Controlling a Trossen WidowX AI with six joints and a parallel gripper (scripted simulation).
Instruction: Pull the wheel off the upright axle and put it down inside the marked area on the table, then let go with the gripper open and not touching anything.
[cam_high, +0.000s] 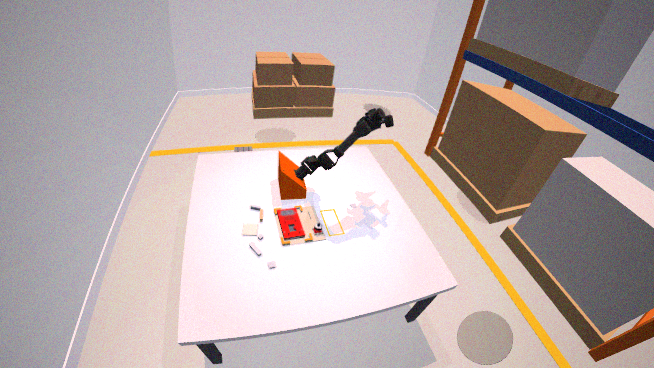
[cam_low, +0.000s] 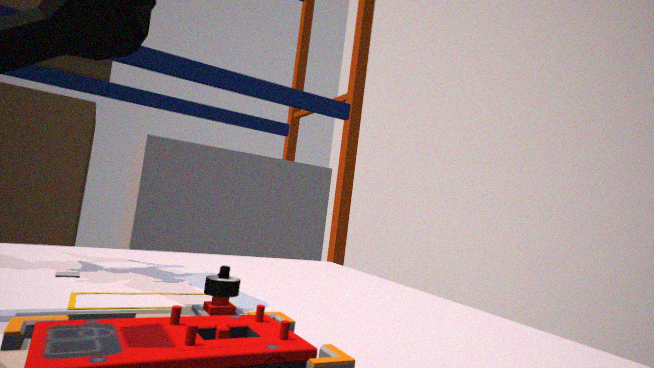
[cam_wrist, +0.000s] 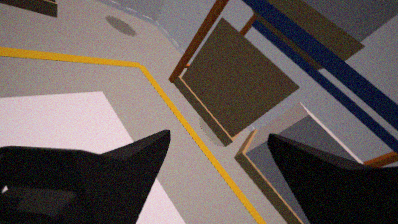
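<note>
Now: gripper tip 46 cm to the left of the dark wheel, 40 cm above it and 31 cm short of it.
</note>
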